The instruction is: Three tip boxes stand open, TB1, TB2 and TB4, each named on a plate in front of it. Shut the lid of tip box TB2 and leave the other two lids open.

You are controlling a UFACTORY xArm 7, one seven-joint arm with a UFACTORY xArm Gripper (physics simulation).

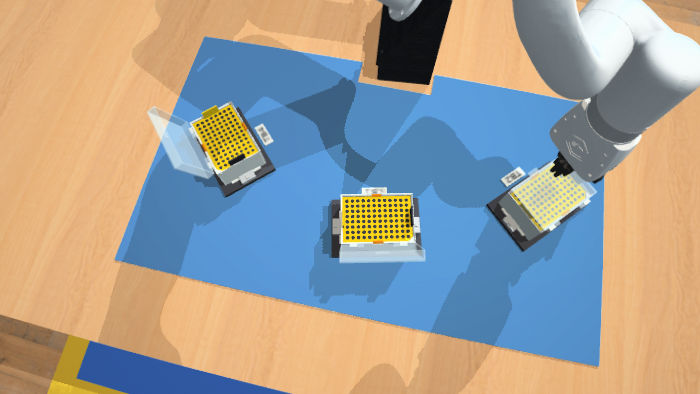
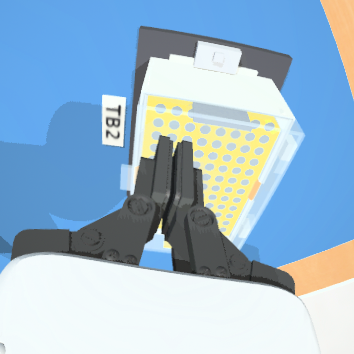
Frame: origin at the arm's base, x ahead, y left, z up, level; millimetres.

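Seen in the pictures: gripper, between the fingertips: (image 1: 559, 170) (image 2: 168, 158).
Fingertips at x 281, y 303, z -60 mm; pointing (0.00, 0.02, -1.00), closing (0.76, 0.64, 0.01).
Observation:
Pixels of each thing's top centre, then the offset from my fingertips to it. Level surfaces: height alone.
- Tip box TB2, centre of its top: (image 2: 179, 201) (image 1: 550, 184) dx +30, dy -14, dz +0 mm
- Tip box TB4, centre of its top: (image 1: 222, 132) dx +47, dy -581, dz -3 mm
- Tip box TB1, centre of its top: (image 1: 377, 215) dx +140, dy -286, dz -3 mm
- blue mat, height of its surface: dz -77 mm
- wooden table, height of its surface: dz -80 mm
Tip box TB2 (image 1: 520, 216) (image 2: 205, 82) stands at the right of the mat, behind its name plate (image 1: 512, 176) (image 2: 114, 121). Its clear lid (image 1: 552, 197) (image 2: 227, 162) lies over the yellow tip rack; whether it is fully seated cannot be told. My gripper (image 1: 560, 172) (image 2: 168, 158) is shut and empty, with its tips over the lid on the name-plate side; contact cannot be told. Tip box TB4 (image 1: 225, 137) is at the left, its lid (image 1: 175, 145) tilted open outward. Tip box TB1 (image 1: 377, 218) is in the middle, its lid (image 1: 382, 254) open.
The blue mat (image 1: 260, 225) (image 2: 45, 45) lies under all three boxes on the wooden table (image 1: 250, 320). The black arm mount (image 1: 410, 50) stands at the mat's back edge. The arm reaches in from the upper right. A blue and yellow object (image 1: 150, 372) shows at the lower left.

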